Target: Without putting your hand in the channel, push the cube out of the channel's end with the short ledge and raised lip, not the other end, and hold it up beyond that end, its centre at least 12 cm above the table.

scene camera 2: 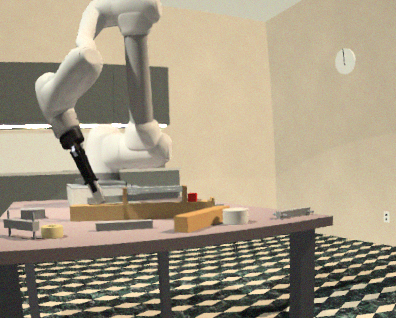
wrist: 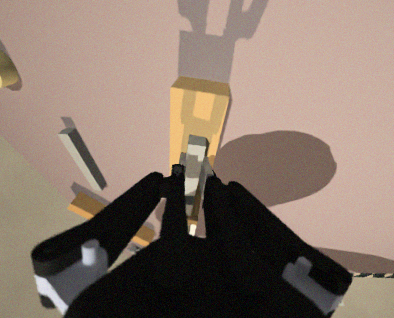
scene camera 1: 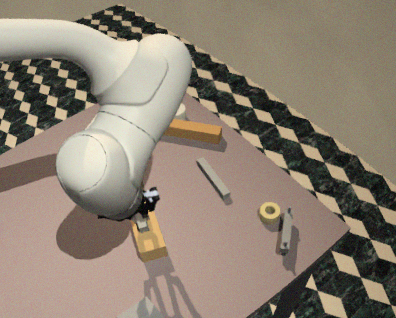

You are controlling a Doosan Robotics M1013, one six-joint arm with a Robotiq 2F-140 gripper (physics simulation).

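The wooden channel (scene camera 1: pixel 156 250) (scene camera 2: pixel 165 211) (wrist: pixel 175 107) lies on the table, with a clear cover (scene camera 2: pixel 152 190) over its middle. The red cube (scene camera 2: pixel 192 197) shows in scene camera 2 just right of the cover's right-hand post, on the short ledge before the raised lip (scene camera 2: pixel 212 200). The cube does not show in scene camera 1 or the wrist view. My gripper (scene camera 1: pixel 143 215) (scene camera 2: pixel 94 189) (wrist: pixel 192 164) is shut on a light grey bar (scene camera 1: pixel 143 223) (scene camera 2: pixel 98 195) (wrist: pixel 197 147), tilted above the channel's long open end. The bar's far part is hidden.
An orange block (scene camera 1: pixel 195 131) (scene camera 2: pixel 200 218), a white cylinder (scene camera 2: pixel 235 216), a loose grey bar (scene camera 1: pixel 213 177) (scene camera 2: pixel 124 225) (wrist: pixel 82 160), a yellow ring (scene camera 1: pixel 263 215) (scene camera 2: pixel 52 231) and a grey pinned piece (scene camera 1: pixel 286 231) (scene camera 2: pixel 21 224) lie around the channel.
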